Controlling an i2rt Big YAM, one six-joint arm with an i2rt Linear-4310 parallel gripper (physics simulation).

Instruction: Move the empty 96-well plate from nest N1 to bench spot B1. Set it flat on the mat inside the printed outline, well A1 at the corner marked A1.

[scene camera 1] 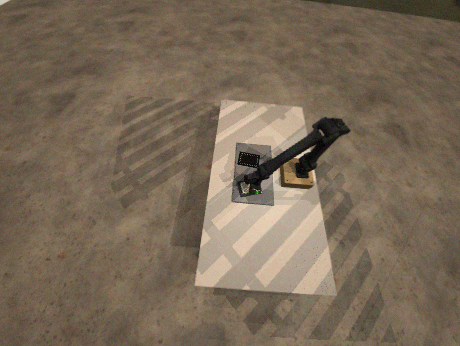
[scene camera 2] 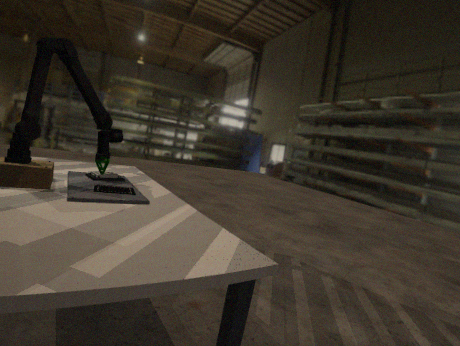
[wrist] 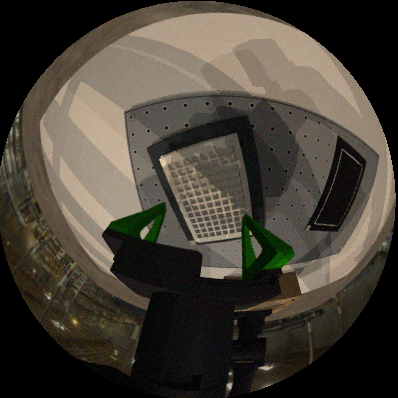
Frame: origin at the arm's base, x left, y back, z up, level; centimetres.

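Seen in the pictures: gripper, fingertip midpoint: (scene camera 1: 252,187) (scene camera 2: 102,172) (wrist: 204,212); arm's base, origin of the base link: (scene camera 1: 301,170) (scene camera 2: 18,161) (wrist: 250,313).
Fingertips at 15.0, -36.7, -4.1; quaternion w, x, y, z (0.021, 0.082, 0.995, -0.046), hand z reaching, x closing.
Note:
Offsets run from my fingertips to a thing's middle, as dx, dy, dz. "*": to the spot under its first point. Level surfaces: height alone.
The pale 96-well plate @[-0.9, -1.5, -0.9] (wrist: 207,192) (scene camera 1: 245,188) lies in the black nest N1 @[* -5.9, -4.1, -1.6] (wrist: 255,175), its wells facing up. The black mat of spot B1 @[* -23.3, -0.7, -2.6] (wrist: 334,200) (scene camera 1: 248,159) (scene camera 2: 114,189) with its white printed outline lies apart from the nest, to the right in the wrist view; no plate is on it. My gripper (wrist: 204,212) (scene camera 2: 102,173) is open and empty. Its green fingertips stand wide apart, above the near part of the plate in the wrist view. In scene camera 1 the arm partly hides the nest. I cannot read the corner mark A1.
Nest and mat sit on a grey perforated board (wrist: 296,245) (scene camera 1: 253,201) (scene camera 2: 80,196), which lies on the light table @[dz -4.1] (scene camera 1: 240,250) (scene camera 2: 150,260). The arm's wooden base block (scene camera 1: 297,184) (scene camera 2: 30,176) stands beside the board. Striped shadows fall across the table.

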